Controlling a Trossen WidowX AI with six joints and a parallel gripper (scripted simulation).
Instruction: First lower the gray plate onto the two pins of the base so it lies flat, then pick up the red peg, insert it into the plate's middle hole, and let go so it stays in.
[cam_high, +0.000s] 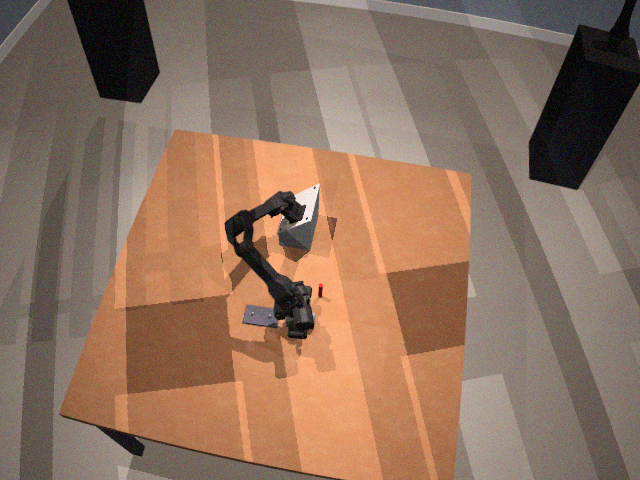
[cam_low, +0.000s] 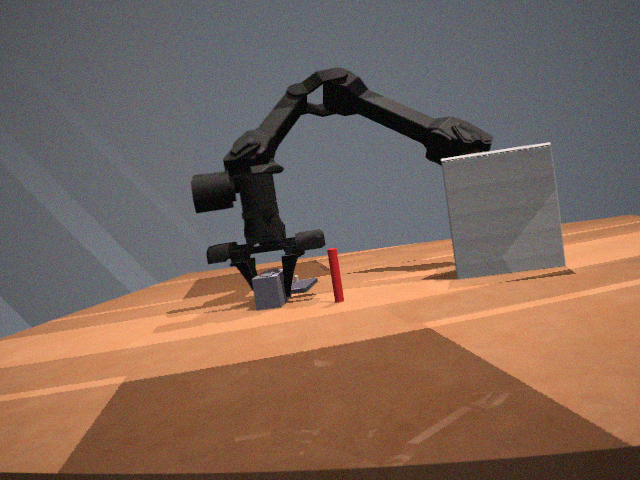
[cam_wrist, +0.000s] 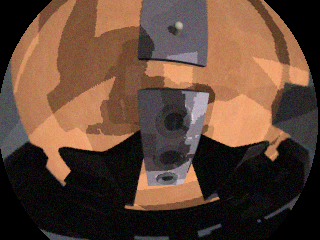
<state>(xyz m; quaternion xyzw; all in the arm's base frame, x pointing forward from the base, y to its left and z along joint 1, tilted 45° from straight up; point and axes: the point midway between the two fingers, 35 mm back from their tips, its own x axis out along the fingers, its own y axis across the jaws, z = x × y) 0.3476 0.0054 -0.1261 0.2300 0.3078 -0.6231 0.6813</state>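
Now: gripper tip 140 mm to the left of the dark base and 10 mm short of it. The rest, counted from my gripper tip: gray plate (30 mm above); red peg (120 mm behind, 40 mm to the left, 30 mm above).
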